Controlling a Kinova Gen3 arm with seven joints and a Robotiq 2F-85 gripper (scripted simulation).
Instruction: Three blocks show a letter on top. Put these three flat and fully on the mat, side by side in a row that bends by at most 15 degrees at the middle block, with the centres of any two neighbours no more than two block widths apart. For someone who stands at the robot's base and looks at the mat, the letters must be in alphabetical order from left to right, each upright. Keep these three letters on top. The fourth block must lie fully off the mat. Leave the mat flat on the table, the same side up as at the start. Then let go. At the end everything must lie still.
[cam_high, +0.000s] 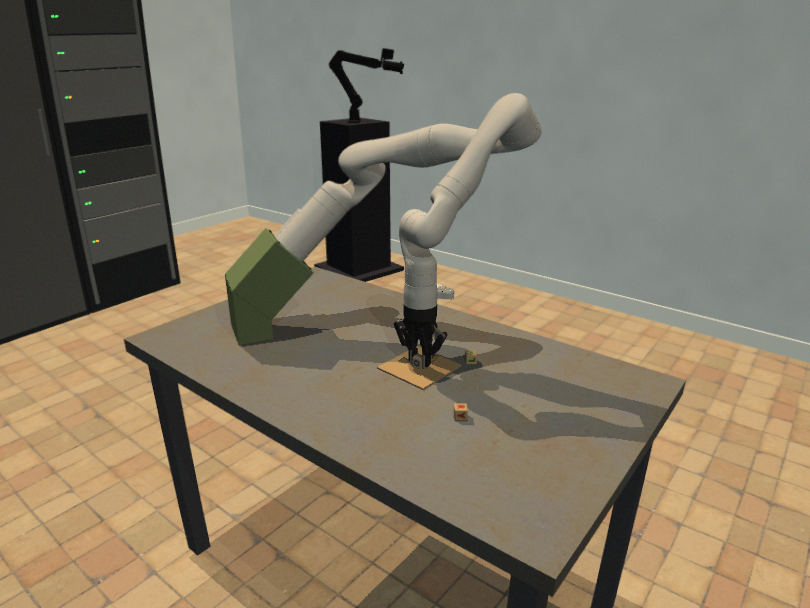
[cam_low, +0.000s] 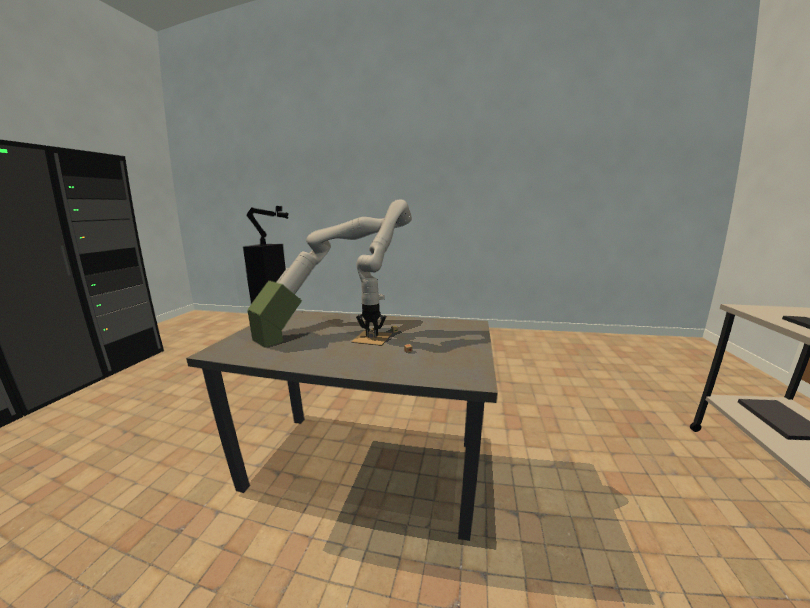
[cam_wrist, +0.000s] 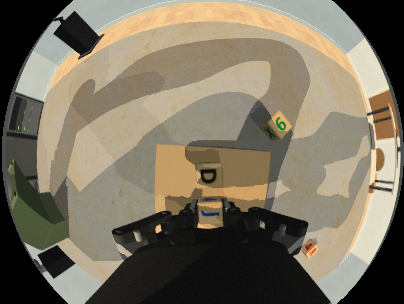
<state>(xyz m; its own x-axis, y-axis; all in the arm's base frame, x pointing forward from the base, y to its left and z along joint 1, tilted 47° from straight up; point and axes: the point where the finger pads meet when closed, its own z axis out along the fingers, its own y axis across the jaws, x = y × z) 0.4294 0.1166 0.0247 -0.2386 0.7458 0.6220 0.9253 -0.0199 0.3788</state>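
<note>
The tan mat lies 20 mm below my hand.
</note>
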